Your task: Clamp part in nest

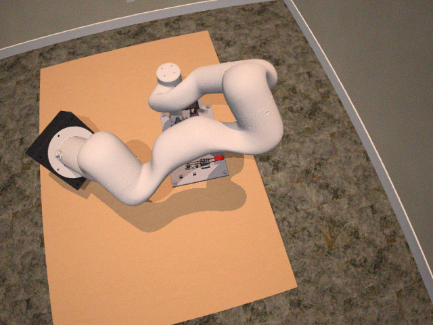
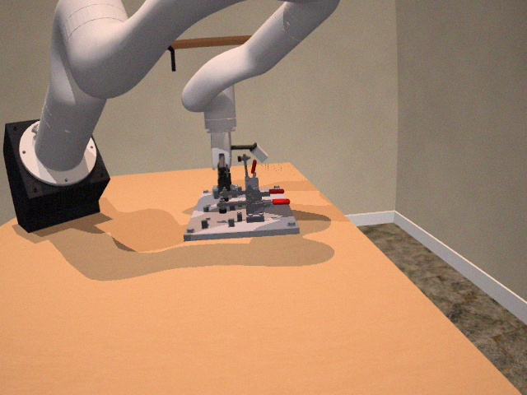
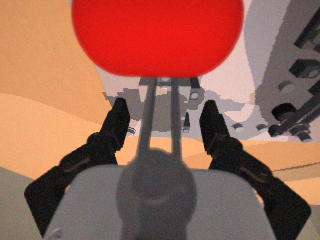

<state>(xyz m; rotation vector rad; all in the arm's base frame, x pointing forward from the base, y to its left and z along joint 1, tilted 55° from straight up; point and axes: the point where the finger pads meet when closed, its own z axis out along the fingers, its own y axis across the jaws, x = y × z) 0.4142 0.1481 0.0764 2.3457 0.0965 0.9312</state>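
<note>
The grey block is 10 mm below my hand. Round my hand: grey fixture plate 20 mm ahead, 120 mm to the right, 40 mm below.
</note>
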